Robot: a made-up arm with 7 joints. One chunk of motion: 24 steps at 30 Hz.
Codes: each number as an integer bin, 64 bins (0 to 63) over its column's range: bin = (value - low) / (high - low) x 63, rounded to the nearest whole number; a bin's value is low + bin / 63 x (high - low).
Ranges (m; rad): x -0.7..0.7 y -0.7..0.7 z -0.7..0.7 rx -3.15..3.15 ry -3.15..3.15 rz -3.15..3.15
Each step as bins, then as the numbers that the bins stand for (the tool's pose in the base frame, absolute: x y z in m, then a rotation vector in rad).
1 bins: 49 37 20 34 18 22
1 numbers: 0.3889 0.1222 -0.2556 0.2500 -1.3500 -0.9500
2 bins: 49 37 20 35 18 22
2 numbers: 0.3889 0.1222 -0.2556 0.3500 -1.3500 -0.9500
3 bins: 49 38 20 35 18 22
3 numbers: 0.3889 0.1444 -0.2556 0.3500 -1.3500 -0.9500
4 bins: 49 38 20 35 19 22
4 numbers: 0.3889 0.1444 -0.2556 0.3500 -1.2500 -0.9500
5 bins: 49 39 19 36 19 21
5 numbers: 0.3889 0.1667 -0.2778 0.4500 -1.2500 -1.0500
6 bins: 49 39 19 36 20 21
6 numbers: 0.3889 0.1667 -0.2778 0.4500 -1.1500 -1.0500
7 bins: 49 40 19 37 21 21
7 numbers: 0.3889 0.1889 -0.2778 0.5500 -1.0500 -1.0500
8 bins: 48 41 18 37 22 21
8 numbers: 0.3667 0.2111 -0.3000 0.5500 -0.9500 -1.0500
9 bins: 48 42 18 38 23 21
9 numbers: 0.3667 0.2333 -0.3000 0.6500 -0.8500 -1.0500
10 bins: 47 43 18 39 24 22
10 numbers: 0.3444 0.2556 -0.3000 0.7500 -0.7500 -0.9500
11 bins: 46 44 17 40 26 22
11 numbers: 0.3222 0.2778 -0.3222 0.8500 -0.5500 -0.9500
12 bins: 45 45 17 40 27 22
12 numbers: 0.3000 0.3000 -0.3222 0.8500 -0.4500 -0.9500
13 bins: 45 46 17 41 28 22
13 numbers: 0.3000 0.3222 -0.3222 0.9500 -0.3500 -0.9500
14 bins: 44 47 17 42 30 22
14 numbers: 0.2778 0.3444 -0.3222 1.0500 -0.1500 -0.9500
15 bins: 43 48 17 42 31 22
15 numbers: 0.2556 0.3667 -0.3222 1.0500 -0.0500 -0.9500
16 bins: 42 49 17 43 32 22
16 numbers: 0.2333 0.3889 -0.3222 1.1500 0.0500 -0.9500
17 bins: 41 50 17 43 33 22
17 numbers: 0.2111 0.4111 -0.3222 1.1500 0.1500 -0.9500
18 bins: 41 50 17 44 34 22
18 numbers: 0.2111 0.4111 -0.3222 1.2500 0.2500 -0.9500
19 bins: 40 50 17 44 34 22
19 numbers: 0.1889 0.4111 -0.3222 1.2500 0.2500 -0.9500
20 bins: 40 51 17 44 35 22
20 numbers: 0.1889 0.4333 -0.3222 1.2500 0.3500 -0.9500
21 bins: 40 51 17 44 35 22
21 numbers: 0.1889 0.4333 -0.3222 1.2500 0.3500 -0.9500
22 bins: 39 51 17 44 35 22
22 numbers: 0.1667 0.4333 -0.3222 1.2500 0.3500 -0.9500
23 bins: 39 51 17 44 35 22
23 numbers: 0.1667 0.4333 -0.3222 1.2500 0.3500 -0.9500
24 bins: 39 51 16 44 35 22
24 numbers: 0.1667 0.4333 -0.3444 1.2500 0.3500 -0.9500
